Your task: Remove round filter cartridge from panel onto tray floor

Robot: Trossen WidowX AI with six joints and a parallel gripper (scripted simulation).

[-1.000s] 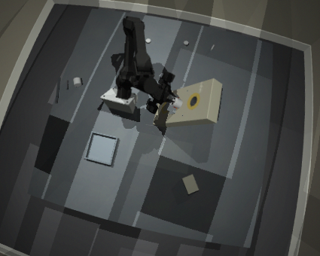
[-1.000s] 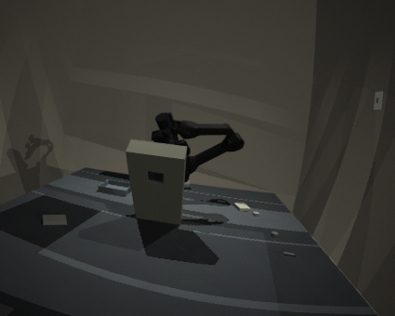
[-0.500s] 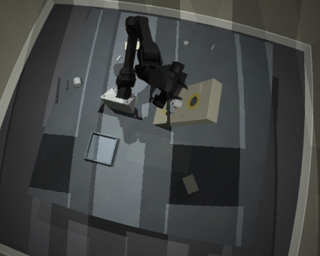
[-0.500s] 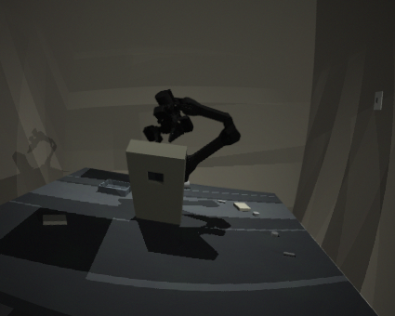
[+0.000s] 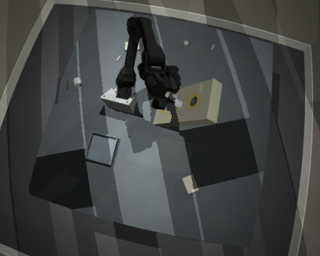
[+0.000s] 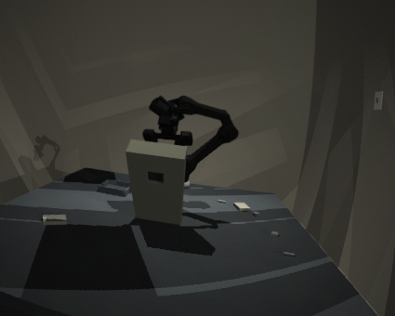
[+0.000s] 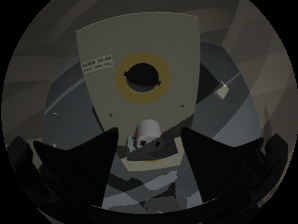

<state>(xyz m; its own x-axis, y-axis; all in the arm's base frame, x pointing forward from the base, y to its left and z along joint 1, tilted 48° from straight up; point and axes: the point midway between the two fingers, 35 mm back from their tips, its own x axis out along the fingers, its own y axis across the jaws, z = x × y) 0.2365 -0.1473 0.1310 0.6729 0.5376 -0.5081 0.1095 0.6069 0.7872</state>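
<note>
Right now the round filter cartridge is 9 cm below my gripper tip. Also, from my gripper tip: tray (33 cm behind, 28 cm to the right, 26 cm below); then beige service panel (10 cm below, 5 cm ahead).
</note>
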